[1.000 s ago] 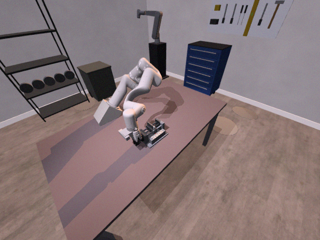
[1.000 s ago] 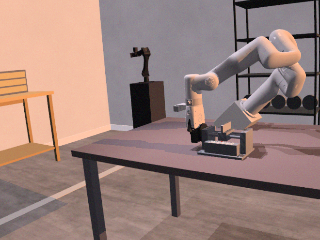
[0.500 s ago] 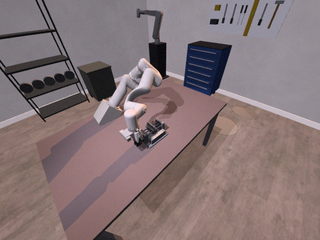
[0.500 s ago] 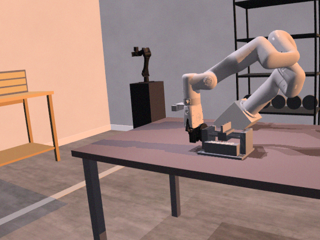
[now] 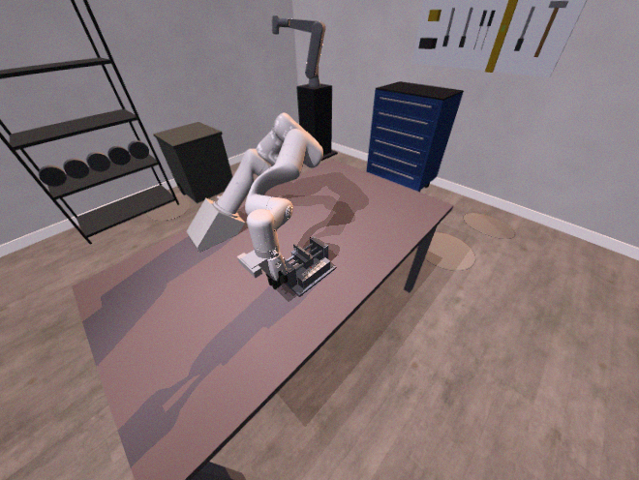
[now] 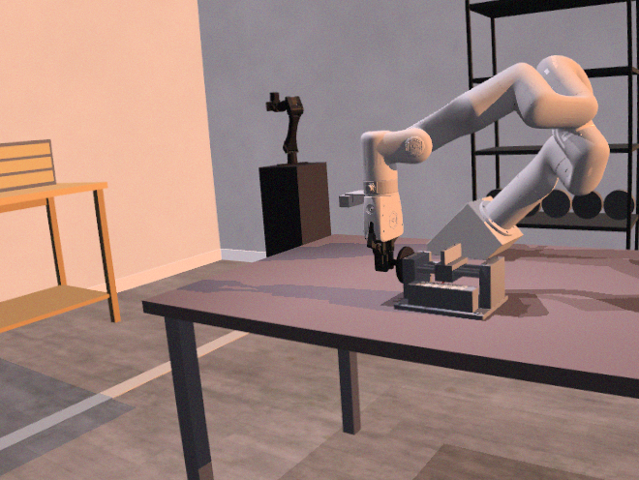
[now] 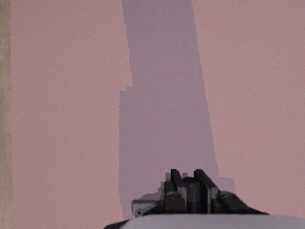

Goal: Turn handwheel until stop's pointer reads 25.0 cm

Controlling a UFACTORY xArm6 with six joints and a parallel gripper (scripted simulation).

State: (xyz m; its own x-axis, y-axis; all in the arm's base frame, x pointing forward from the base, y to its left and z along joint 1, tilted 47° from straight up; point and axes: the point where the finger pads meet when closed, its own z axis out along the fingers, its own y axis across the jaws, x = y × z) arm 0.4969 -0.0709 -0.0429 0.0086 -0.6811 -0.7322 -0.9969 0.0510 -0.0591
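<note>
Right now my hand is 20 mm to the right of the black handwheel and 10 mm past it. Round my hand: sliding stop block: 150 mm to the left, 20 mm behind.
</note>
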